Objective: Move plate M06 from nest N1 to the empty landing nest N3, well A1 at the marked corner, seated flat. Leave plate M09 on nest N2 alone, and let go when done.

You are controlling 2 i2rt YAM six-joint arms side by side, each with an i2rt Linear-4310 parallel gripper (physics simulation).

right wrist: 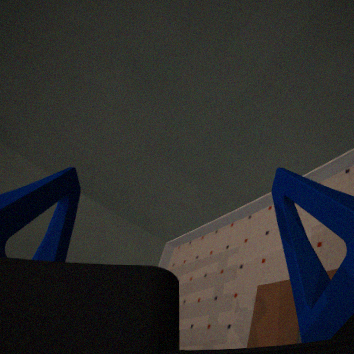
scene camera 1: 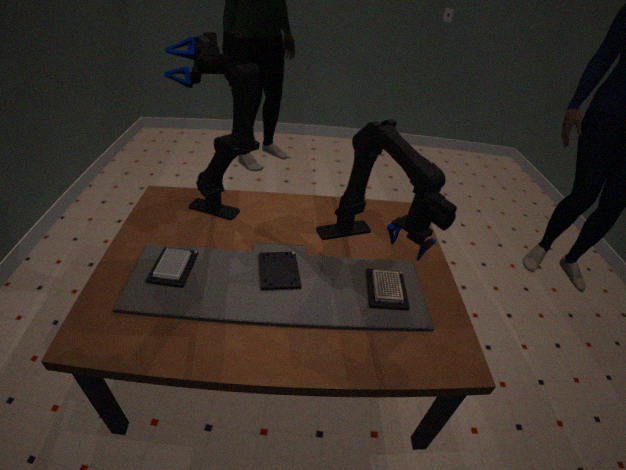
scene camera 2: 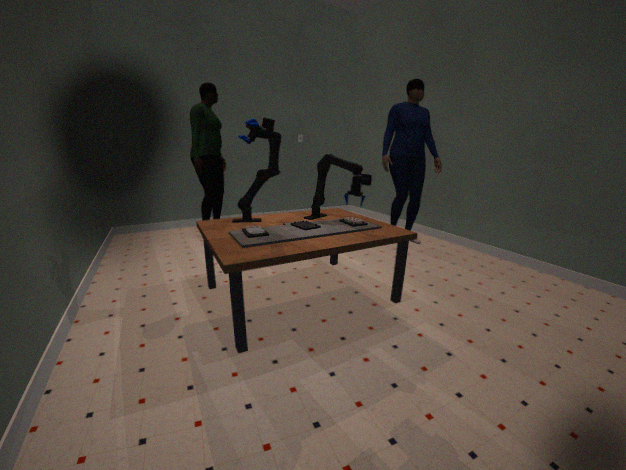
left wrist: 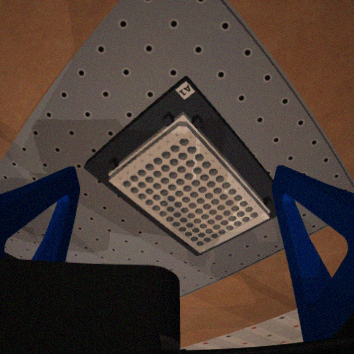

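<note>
A beige 96-well plate [scene camera 1: 388,286] [scene camera 2: 352,221] [left wrist: 190,195] sits on a dark nest [scene camera 1: 370,290] [left wrist: 150,125] at the picture's right. An A1 label [left wrist: 185,90] marks that nest's corner. A whiter plate [scene camera 1: 170,263] [scene camera 2: 255,230] sits on another dark nest [scene camera 1: 166,281] at the picture's left. The empty dark nest [scene camera 1: 279,270] [scene camera 2: 305,224] lies between them. Plate and nest numbers are not readable. My left gripper [scene camera 1: 406,251] [scene camera 2: 354,203] [left wrist: 175,176] is open, pointing down above and behind the beige plate. My right gripper [scene camera 1: 165,62] [scene camera 2: 242,130] [right wrist: 175,178] is open, raised high, far from the plates.
A grey perforated board [scene camera 1: 227,303] [left wrist: 210,30] carries the nests on the wooden table [scene camera 1: 252,354]. Both arm bases stand along the back of the table. A person in green [scene camera 2: 205,129] stands behind the table, and a person in blue [scene camera 2: 408,131] stands beyond its right side.
</note>
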